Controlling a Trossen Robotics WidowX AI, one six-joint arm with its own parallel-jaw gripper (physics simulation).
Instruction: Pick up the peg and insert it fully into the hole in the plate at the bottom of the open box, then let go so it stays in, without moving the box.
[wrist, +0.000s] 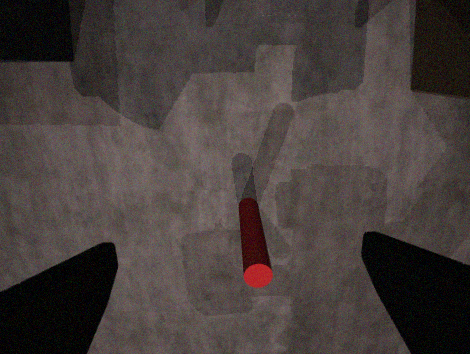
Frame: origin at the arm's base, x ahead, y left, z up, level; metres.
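Seen in the pictures: gripper, between the fingertips: (240, 250).
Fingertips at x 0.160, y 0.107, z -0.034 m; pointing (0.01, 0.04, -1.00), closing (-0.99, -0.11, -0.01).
Note:
A point is followed by its place in that frame.
The red peg (255, 240) @(x 0.148, y 0.132, z -0.084 m) stands upright on the table in the wrist view, with its bright round top end towards the camera and shadows running away from its base. My gripper (240, 250) @(x 0.160, y 0.107, z -0.034 m) is open and empty, with one black finger at the left and one at the right. The peg shows between the two fingers, apart from both, a little right of the middle of the gap. The plate and its hole do not show. A black shape (35, 30) @(x 0.267, y 0.033, z -0.104 m) at the top left may be part of the box; its inside is not visible.
A dark brown block or wall (441, 47) @(x 0.051, y 0.022, z -0.114 m) stands at the top right edge. The mottled grey-brown table (150, 200) @(x 0.217, y 0.139, z -0.143 m) has several overlapping shadows across it. The view is dim.

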